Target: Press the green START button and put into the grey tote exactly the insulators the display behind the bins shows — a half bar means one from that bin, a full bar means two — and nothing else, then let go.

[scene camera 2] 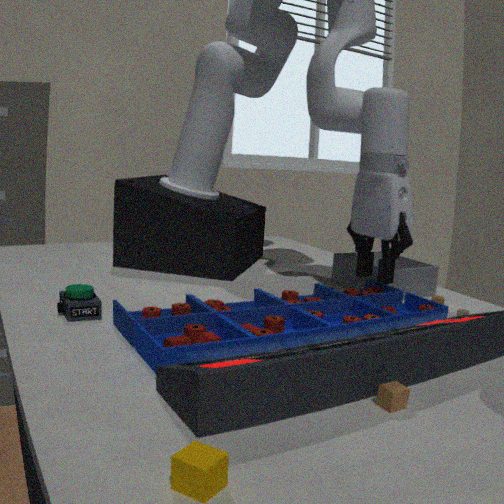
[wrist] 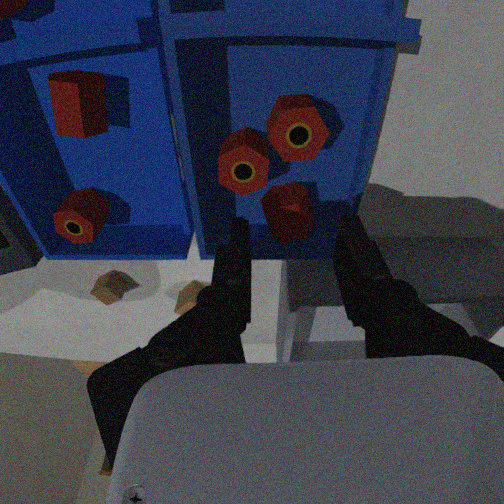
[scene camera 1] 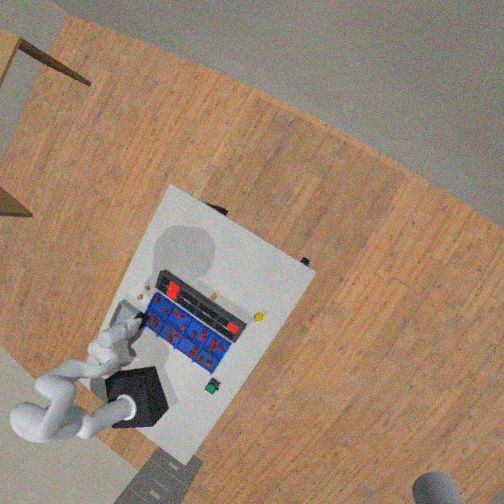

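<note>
My gripper [wrist: 291, 225] [scene camera 2: 385, 272] is open and empty, hanging above the end bin of the blue tray [scene camera 2: 280, 320] nearest the grey tote. In the wrist view a red insulator [wrist: 288, 210] lies on its side between the fingertips, below them. Two more red insulators [wrist: 272, 150] stand in the same bin. The gripper also shows in scene camera 2 [scene camera 2: 380, 272] and scene camera 1 [scene camera 1: 141, 317]. The dark display [scene camera 1: 200, 305] behind the bins shows a tall red bar [scene camera 1: 172, 290] at the tote end and a shorter red bar [scene camera 1: 232, 327] near the other end. The green START button [scene camera 2: 79, 301] sits left of the tray.
A yellow cube [scene camera 2: 199, 470] lies in front of the display. Small tan cubes [scene camera 2: 393, 396] lie around the display and beside the tray [wrist: 112, 286]. The black arm base block [scene camera 2: 187, 227] stands behind the tray.
</note>
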